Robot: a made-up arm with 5 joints.
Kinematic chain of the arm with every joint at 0, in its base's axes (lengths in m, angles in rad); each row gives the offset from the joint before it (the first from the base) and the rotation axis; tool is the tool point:
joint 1: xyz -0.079 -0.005 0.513 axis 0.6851 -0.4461 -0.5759
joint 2: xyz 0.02 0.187 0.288 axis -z
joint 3: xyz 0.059 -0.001 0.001 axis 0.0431 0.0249 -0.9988
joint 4: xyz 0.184 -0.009 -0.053 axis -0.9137 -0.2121 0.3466
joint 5: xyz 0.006 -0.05 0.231 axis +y
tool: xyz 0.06 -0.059 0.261
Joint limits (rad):
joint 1: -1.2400..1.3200
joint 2: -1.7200..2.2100
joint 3: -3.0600..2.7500
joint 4: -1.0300..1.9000
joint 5: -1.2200..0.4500
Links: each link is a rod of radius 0.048 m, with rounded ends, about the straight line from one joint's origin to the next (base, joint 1, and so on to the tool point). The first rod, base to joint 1, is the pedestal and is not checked.
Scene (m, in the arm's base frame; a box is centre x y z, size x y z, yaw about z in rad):
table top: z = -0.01
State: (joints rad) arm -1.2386 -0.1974 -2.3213 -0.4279 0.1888
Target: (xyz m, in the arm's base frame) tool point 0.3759 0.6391 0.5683
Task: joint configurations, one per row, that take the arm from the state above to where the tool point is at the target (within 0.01 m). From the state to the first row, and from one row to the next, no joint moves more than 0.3 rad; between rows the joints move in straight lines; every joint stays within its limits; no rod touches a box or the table.
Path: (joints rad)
1: -1.0838 0.0193 -2.1300 -0.5938 0.1120
2: -0.9290 0.2360 -1.9386 -0.7598 0.0352
3: -0.7742 0.4527 -1.7473 -0.9257 -0.0416

